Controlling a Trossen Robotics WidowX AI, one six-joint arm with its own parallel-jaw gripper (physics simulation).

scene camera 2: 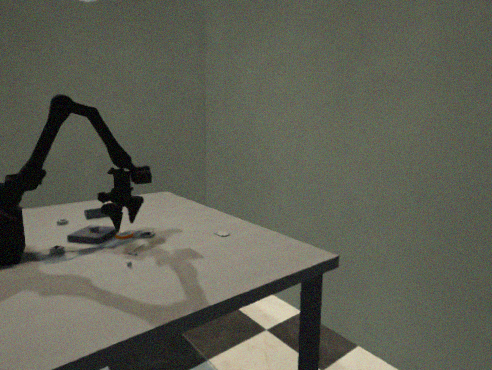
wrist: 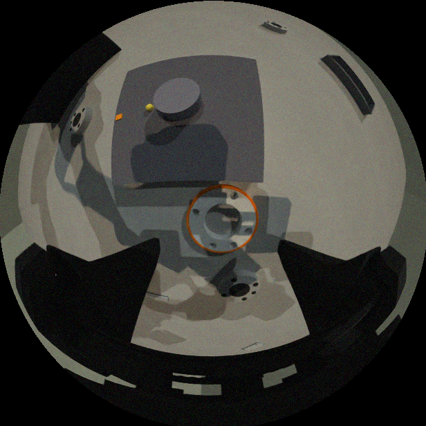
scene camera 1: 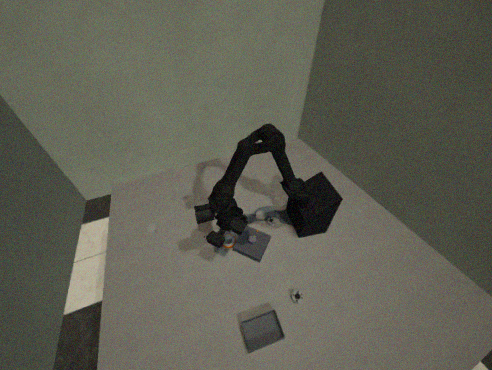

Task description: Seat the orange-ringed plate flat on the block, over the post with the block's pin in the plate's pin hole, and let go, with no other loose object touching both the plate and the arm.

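Frame: origin at the arm's base, x left, y up, z ahead, level; centimetres.
Seen in the pictures: gripper, fingertip midpoint: (scene camera 2: 124, 226) (scene camera 1: 227, 235); arm's base at its link origin: (scene camera 1: 307, 197).
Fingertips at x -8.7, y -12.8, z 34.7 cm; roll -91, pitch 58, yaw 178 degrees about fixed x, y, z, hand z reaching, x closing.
Note:
Pixels of each thing's top centre, then the offset from my fingertips to it. "pt": a spot on its surface instead.
- orange-ringed plate at its top centre: (scene camera 2: 124, 233) (scene camera 1: 228, 240) dx +0.7, dy -3.0, dz -0.1 cm
- block at its top centre: (scene camera 2: 94, 226) (scene camera 1: 252, 239) dx +7.2, dy +0.2, dz -8.4 cm
- round post at a spot on its surface: (scene camera 1: 252, 238) pt dx +6.9, dy +0.2, dz -8.6 cm
- plain plate at its top centre: (scene camera 2: 148, 233) dx -5.2, dy -3.0, dz +6.5 cm
- tray at a spot on its surface: (scene camera 1: 245, 338) pt dx +34.4, dy -1.5, dz +11.2 cm
- white flat piece at its top centre: (scene camera 2: 222, 233) (scene camera 1: 151, 227) dx -23.7, dy -3.5, dz +27.7 cm
- tiny piece at its top centre: (scene camera 2: 127, 260) dx -24.7, dy -2.6, dz -11.4 cm
The orange-ringed plate (scene camera 1: 228, 245) (scene camera 2: 125, 236) (wrist: 199, 227) is a grey disc with a wide centre hole and several small holes. It lies flat on the table close beside the block (scene camera 1: 259, 249) (scene camera 2: 80, 235) (wrist: 232, 95); whether they touch is unclear. The block is flat, dark and square, with a round post (scene camera 1: 252, 238) (wrist: 177, 94), a small yellow pin (wrist: 149, 107) beside the post and an orange mark (wrist: 118, 117) near its edge. My gripper (scene camera 1: 227, 233) (scene camera 2: 125, 226) (wrist: 221, 246) is open and empty, low over the plate, with its fingertips to either side in the wrist view.
A plain plate (scene camera 2: 147, 234) (wrist: 239, 279) lies close to the ringed one. Other plain plates (scene camera 1: 271, 220) (scene camera 1: 296, 296) (wrist: 274, 27) lie near the arm's base and toward the tray (scene camera 1: 244, 338) (wrist: 367, 107). A white flat piece (scene camera 1: 152, 228) (scene camera 2: 222, 234) and a tiny piece (scene camera 2: 129, 265) lie farther out.

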